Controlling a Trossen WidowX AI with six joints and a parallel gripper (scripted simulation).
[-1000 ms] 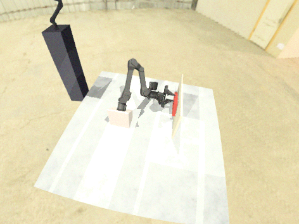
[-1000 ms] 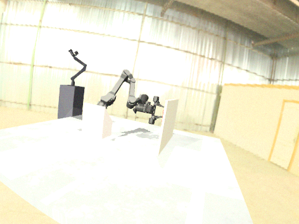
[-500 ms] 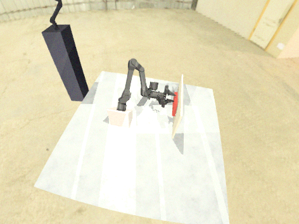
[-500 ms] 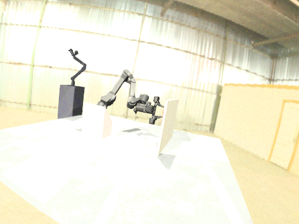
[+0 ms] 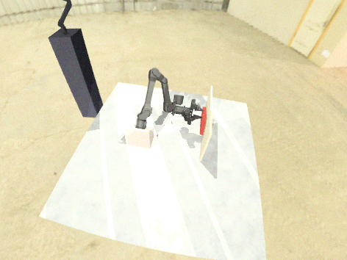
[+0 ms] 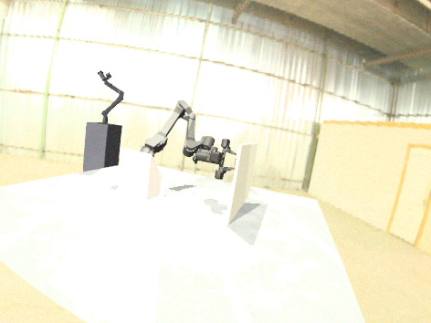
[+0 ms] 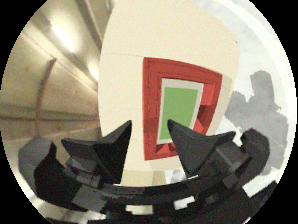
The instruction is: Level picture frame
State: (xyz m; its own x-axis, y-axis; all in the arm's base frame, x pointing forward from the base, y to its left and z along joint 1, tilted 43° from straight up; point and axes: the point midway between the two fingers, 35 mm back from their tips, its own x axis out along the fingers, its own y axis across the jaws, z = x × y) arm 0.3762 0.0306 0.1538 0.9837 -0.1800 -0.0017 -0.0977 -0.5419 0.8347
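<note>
My gripper tip is 50 mm above the picture frame, 10 mm to the left of it and 10 mm short of it. The rest, counted from my gripper tip: wall panel (60 mm below, 20 mm to the right, 20 mm ahead).
</note>
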